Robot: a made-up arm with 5 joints.
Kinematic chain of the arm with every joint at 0, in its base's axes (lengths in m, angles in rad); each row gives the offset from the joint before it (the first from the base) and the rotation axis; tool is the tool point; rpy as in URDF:
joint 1: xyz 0.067 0 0.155 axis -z
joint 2: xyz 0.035 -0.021 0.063 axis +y
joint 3: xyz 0.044 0 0.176 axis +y
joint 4: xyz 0.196 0 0.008 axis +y
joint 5: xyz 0.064 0.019 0 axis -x
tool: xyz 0 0 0 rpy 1.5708 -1.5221 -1.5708
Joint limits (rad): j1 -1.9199..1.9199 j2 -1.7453..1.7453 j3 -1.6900..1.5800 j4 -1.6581..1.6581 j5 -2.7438..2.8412
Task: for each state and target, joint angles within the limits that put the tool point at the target. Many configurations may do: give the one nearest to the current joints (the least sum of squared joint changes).
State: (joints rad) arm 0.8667 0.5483 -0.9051 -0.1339 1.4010
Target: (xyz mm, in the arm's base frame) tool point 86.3 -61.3 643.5
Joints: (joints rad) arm 1.2347 0.0800 -1.6122 -0.4961 1.4010
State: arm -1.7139 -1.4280 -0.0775 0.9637 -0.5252
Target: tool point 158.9 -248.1 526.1
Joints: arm -1.9180 -1.2518 -0.9750 0.3321 -0.5252
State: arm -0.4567 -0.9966 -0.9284 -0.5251 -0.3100
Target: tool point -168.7 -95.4 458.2
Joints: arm -0.3767 -1.7280 -0.0904 -0.7212 -0.3100
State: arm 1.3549 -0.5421 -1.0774 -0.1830 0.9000
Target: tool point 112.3 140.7 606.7
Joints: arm 1.8958 -0.9592 -0.7831 -0.1899 0.9000
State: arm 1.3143 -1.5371 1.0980 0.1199 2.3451
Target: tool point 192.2 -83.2 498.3
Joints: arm 0.5732 -0.8796 0.3812 -0.0523 2.3451
